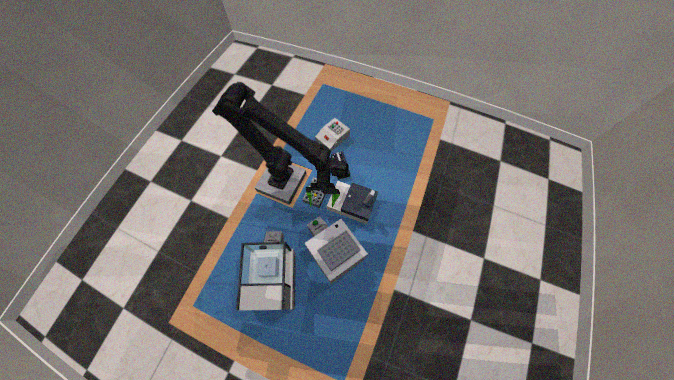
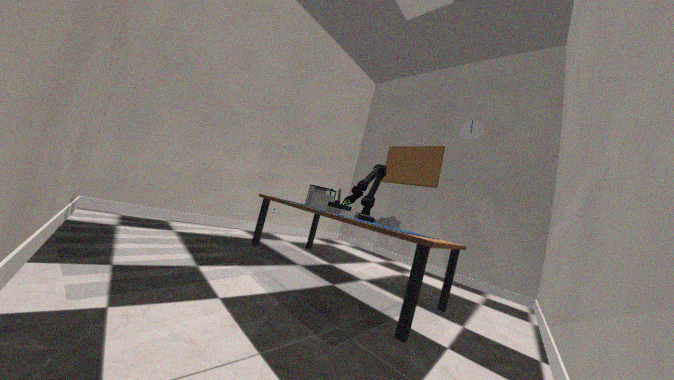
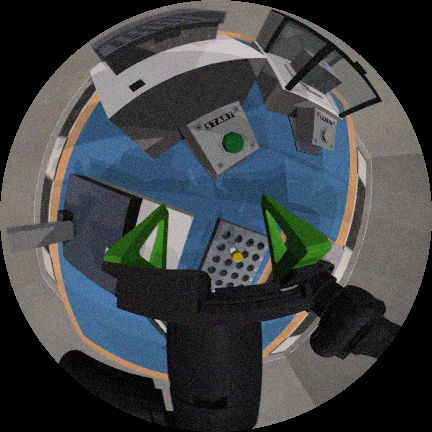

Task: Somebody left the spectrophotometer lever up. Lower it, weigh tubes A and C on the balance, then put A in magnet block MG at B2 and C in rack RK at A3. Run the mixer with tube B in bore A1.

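Frame: origin at the arm's base, x back, y right, z up, level; metres.
Where they show: gripper, between the fingertips: (image 1: 321, 206) (image 3: 212, 202); arm's base, origin of its link: (image 1: 280, 176).
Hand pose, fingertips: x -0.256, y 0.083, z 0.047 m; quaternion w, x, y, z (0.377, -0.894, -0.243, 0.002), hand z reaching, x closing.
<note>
Each offset is from my fingertips to the top centre of the thing. "spot": to the spot under its first point.
My gripper (image 1: 322, 204) (image 2: 346, 202) (image 3: 212, 202) is open and empty, its green fingers above the grey holed block @[dx +0.066, dy -0.081, dz -0.053 m] (image 1: 315, 202) (image 3: 224, 254). A yellow-capped tube @[dx +0.056, dy -0.052, dz -0.029 m] (image 3: 237, 256) stands in that block; its letter is unreadable. The gripper body hides part of the block. The dark-lidded spectrophotometer @[spot: dx -0.133, dy -0.087, dz -0.003 m] (image 1: 356, 200) (image 3: 97, 215) is beside the block; its grey lever @[dx -0.181, dy -0.095, dz +0.117 m] (image 1: 370, 197) (image 3: 40, 235) sticks up. The glass-walled balance @[dx +0.088, dy +0.324, dz +0.139 m] (image 1: 267, 275) (image 3: 320, 75) shows no tube on its pan. The white mixer @[spot: dx -0.044, dy +0.187, dz +0.051 m] (image 1: 312, 246) (image 3: 175, 60) has a grey bored plate @[dx -0.145, dy +0.167, dz +0.107 m] (image 1: 340, 250). I cannot tell which tubes are elsewhere.
A START box with a green button @[dx -0.002, dy +0.075, dz -0.008 m] (image 1: 316, 223) (image 3: 233, 142) stands by the mixer. A PRINT box (image 1: 273, 236) (image 3: 324, 130) stands by the balance. A white keypad device @[dx +0.119, dy -0.411, dz -0.013 m] (image 1: 333, 132) is on the far side of the arm. The arm's base plate (image 1: 292, 192) is beside the holed block.
</note>
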